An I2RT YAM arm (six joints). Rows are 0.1 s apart.
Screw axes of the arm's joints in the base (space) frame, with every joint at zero. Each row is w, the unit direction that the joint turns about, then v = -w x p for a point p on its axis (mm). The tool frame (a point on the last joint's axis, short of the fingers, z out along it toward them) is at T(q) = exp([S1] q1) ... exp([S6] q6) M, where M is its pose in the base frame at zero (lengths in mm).
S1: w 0 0 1 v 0 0 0
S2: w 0 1 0 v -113.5 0 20
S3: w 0 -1 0 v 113.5 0 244
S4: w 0 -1 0 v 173.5 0 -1
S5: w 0 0 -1 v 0 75 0
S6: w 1 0 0 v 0 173.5 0
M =
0 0 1 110.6
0 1 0 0
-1 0 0 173.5
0 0 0 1
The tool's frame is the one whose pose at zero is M.
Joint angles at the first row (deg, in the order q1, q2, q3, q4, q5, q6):
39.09, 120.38, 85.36, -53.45, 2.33, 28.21
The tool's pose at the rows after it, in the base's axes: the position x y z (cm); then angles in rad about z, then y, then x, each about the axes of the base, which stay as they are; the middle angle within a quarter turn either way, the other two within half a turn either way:
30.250 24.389 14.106 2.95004 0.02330 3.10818
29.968 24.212 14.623 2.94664 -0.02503 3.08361
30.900 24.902 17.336 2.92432 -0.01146 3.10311
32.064 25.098 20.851 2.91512 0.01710 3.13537
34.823 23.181 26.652 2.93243 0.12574 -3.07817
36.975 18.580 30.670 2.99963 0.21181 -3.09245
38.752 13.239 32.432 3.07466 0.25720 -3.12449
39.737 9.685 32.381 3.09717 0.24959 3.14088
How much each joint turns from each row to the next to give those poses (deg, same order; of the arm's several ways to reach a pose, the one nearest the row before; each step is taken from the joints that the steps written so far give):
0.00, 0.00, 0.20, -1.90, 0.00, -0.11
0.00, 0.13, 1.42, -4.33, -0.66, -0.09
-0.11, 0.22, 6.80, -5.27, -0.37, -1.44
-0.85, 0.00, 8.10, -5.66, -0.41, -1.42
-4.39, -0.46, 12.27, -5.27, 0.10, -3.24
-6.80, -1.16, 7.23, -4.30, 2.02, -3.12
-7.74, -0.90, 2.61, -1.34, 0.89, -3.79
-5.20, 0.02, -0.05, -0.30, -0.44, -3.97

